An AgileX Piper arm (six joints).
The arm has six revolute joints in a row. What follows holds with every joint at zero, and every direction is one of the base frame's.
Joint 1 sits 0.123 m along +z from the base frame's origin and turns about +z.
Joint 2 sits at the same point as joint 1 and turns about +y.
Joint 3 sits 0.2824 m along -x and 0.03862 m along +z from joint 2 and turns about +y.
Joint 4 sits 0.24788 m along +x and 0.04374 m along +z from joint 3 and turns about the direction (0.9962, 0, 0.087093).
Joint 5 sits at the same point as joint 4 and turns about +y.
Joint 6 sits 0.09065 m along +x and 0.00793 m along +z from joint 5 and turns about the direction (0.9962, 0, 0.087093).
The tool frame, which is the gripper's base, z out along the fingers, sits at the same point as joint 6; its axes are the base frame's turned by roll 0, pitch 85 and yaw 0 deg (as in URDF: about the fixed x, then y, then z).
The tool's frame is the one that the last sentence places.
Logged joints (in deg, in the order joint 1, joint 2, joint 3, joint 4, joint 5, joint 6), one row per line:
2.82, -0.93, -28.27, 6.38, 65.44, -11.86
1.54, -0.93, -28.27, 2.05, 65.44, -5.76
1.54, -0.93, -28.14, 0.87, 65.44, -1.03
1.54, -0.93, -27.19, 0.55, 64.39, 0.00
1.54, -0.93, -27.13, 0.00, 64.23, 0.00
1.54, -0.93, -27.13, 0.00, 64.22, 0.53
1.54, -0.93, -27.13, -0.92, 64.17, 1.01
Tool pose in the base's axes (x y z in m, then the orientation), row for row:
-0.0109, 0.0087, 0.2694, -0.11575, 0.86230, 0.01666, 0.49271
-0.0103, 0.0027, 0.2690, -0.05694, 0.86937, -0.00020, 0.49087
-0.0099, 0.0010, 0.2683, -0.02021, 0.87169, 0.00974, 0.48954
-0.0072, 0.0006, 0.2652, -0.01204, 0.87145, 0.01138, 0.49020
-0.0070, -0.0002, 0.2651, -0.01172, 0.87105, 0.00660, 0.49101
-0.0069, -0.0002, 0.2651, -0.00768, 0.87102, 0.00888, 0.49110
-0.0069, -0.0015, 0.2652, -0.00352, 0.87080, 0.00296, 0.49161
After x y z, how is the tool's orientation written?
As a quaternion, x y z w.
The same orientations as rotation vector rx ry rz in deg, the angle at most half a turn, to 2 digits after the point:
-16.09, 119.87, 2.32
-7.92, 120.95, -0.03
-2.81, 121.34, 1.36
-1.68, 121.27, 1.58
-1.63, 121.17, 0.92
-1.07, 121.16, 1.24
-0.49, 121.11, 0.41

